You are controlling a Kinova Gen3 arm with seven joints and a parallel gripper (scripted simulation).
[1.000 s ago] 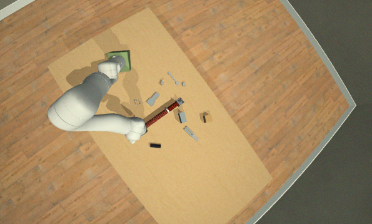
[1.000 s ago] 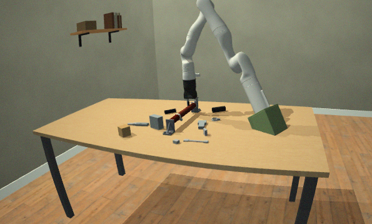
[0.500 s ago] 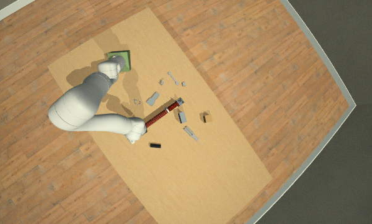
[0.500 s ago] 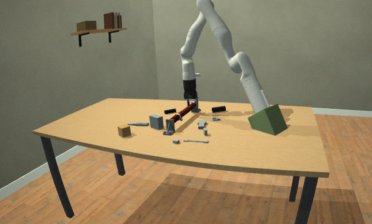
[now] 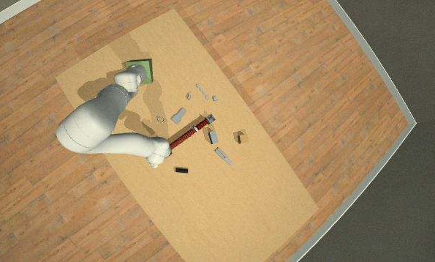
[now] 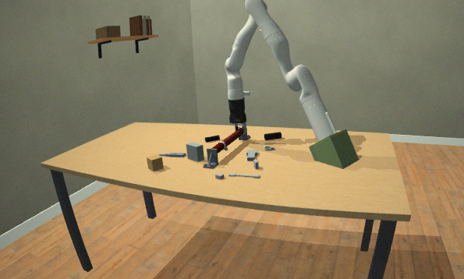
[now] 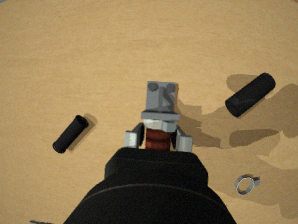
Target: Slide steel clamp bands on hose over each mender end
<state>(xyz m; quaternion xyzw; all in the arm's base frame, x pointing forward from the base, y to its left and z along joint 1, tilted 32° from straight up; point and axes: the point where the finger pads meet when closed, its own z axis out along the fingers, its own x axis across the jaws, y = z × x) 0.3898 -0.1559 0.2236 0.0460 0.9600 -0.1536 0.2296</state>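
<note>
My gripper is now 15 cm short of the grey block, 27 cm to the right of it and 2 cm above it. The rest, counted from my hand: wrench 10 cm behind, 43 cm to the left, 5 cm below; wooden cube 29 cm ahead, 39 cm to the left, 3 cm below.
</note>
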